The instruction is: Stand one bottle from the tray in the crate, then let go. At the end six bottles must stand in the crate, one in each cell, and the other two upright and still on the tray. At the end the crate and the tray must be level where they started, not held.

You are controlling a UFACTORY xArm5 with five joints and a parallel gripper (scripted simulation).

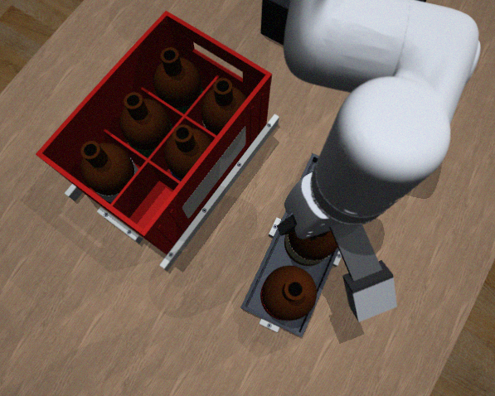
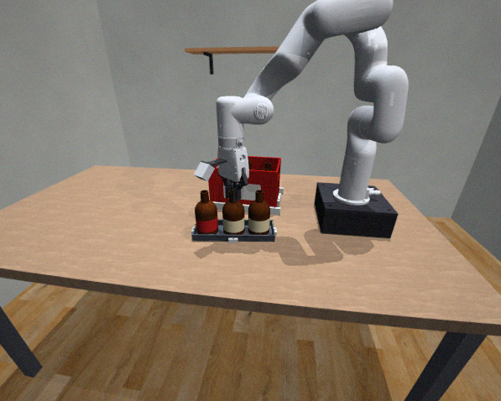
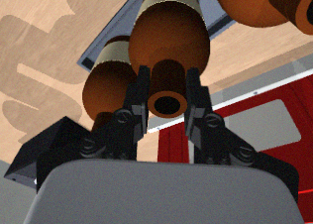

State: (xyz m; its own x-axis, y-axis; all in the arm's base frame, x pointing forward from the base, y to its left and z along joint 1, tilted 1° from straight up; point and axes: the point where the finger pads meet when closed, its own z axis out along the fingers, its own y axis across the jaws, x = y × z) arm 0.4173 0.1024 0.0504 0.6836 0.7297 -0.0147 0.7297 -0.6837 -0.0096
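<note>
Now: the grey tray 14 cm below my hand. Round my hand: red crate 26 cm to the right, 7 cm below, 3 cm behind.
</note>
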